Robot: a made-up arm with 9 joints.
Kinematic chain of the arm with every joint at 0, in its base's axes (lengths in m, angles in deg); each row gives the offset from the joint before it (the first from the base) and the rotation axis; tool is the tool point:
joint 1: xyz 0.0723 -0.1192 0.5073 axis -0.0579 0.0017 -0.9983
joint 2: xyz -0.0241 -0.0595 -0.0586 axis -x
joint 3: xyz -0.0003 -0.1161 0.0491 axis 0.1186 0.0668 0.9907
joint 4: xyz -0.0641 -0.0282 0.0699 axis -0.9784 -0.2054 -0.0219
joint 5: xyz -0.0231 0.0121 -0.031 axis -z
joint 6: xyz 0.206 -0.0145 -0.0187 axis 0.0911 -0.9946 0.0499
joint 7: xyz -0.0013 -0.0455 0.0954 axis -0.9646 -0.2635 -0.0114
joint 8: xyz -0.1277 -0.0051 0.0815 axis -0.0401 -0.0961 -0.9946
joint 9: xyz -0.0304 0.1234 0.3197 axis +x
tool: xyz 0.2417 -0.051 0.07
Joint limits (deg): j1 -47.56..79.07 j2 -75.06..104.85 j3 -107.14..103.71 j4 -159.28..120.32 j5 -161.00..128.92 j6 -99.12..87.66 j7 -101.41..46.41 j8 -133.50..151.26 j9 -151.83..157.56
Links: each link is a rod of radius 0.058 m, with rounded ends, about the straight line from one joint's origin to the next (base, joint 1, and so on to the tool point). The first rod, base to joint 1, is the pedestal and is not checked.
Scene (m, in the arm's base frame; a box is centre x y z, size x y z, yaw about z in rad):
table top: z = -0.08
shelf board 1: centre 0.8 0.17 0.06 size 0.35 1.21 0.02 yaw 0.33
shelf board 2: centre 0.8 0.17 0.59 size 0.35 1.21 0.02 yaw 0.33
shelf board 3: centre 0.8 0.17 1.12 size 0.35 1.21 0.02 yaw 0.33
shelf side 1: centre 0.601 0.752 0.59 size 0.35 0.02 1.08 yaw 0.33
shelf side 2: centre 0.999 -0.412 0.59 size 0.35 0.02 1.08 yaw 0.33
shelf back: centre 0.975 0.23 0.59 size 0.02 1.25 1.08 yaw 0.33
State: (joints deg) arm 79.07 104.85 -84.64 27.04 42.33 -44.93 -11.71 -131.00 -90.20
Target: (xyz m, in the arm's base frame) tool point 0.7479 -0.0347 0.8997
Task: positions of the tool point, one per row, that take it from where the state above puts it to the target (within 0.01 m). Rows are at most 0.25 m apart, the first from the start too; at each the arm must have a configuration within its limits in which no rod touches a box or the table.
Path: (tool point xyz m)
1: 0.7364 0.2019 0.2738
2: 0.6198 0.3857 0.3121
3: 0.4754 0.5197 0.3881
4: 0.3252 0.5948 0.4853
5: 0.1898 0.6158 0.5898
6: 0.0838 0.5951 0.6908
7: 0.1592 0.6083 0.6932
8: 0.2707 0.6008 0.6947
9: 0.4078 0.5558 0.7094
10: 0.5469 0.4610 0.7499
11: 0.6532 0.3195 0.8252
12: 0.7164 0.1643 0.8840
13: 0.7479 -0.0347 0.8996

